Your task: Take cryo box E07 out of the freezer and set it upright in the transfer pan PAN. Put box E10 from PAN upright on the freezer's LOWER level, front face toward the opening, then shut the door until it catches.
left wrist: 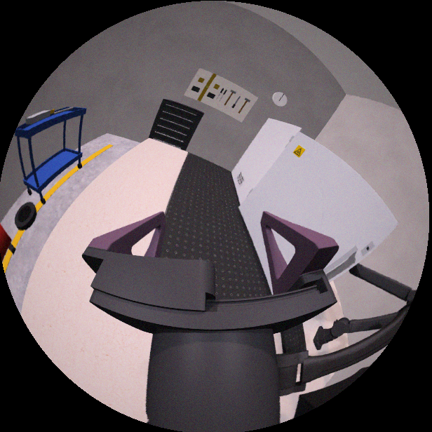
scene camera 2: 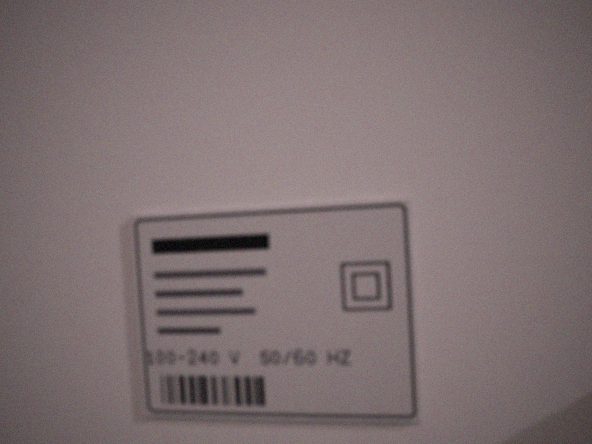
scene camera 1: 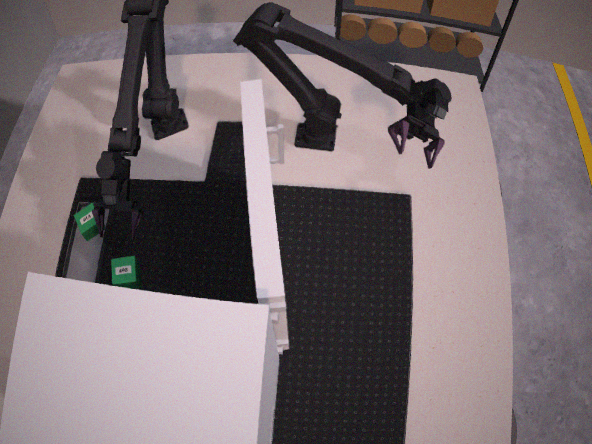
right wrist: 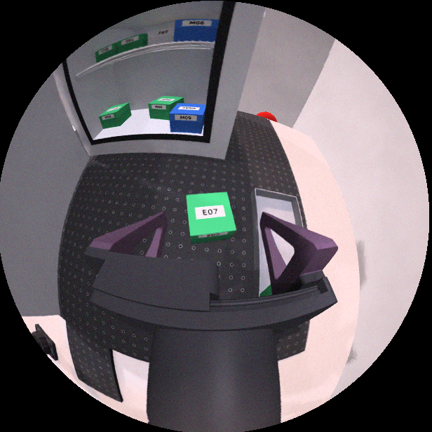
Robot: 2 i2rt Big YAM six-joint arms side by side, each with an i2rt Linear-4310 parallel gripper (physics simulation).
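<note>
Green box E07 (scene camera 1: 123, 270) (right wrist: 200, 225) sits upright on the black mat, in front of the freezer (scene camera 1: 140, 360) and beside the pan (scene camera 1: 82, 260) (right wrist: 274, 199). Green box E10 (scene camera 1: 87, 220) looks tilted at the pan's far end; a green sliver of it (right wrist: 266, 290) shows behind a finger in the right wrist view. My right gripper (scene camera 1: 118, 235) (right wrist: 213, 217) is open and empty, raised behind E07, partly over the pan's edge. My left gripper (scene camera 1: 416, 159) (left wrist: 213, 216) is open and empty, over the table at the picture's right. The freezer door (scene camera 1: 262, 190) (left wrist: 320, 200) stands wide open.
On the freezer's lower level (right wrist: 125, 131) stand a green box (right wrist: 115, 116) at left, another green box (right wrist: 160, 111) and blue box M09 (right wrist: 186, 125). More boxes stand on its upper shelf. Scene camera 2 shows a blurred rating label (scene camera 2: 300, 310) on a pale surface.
</note>
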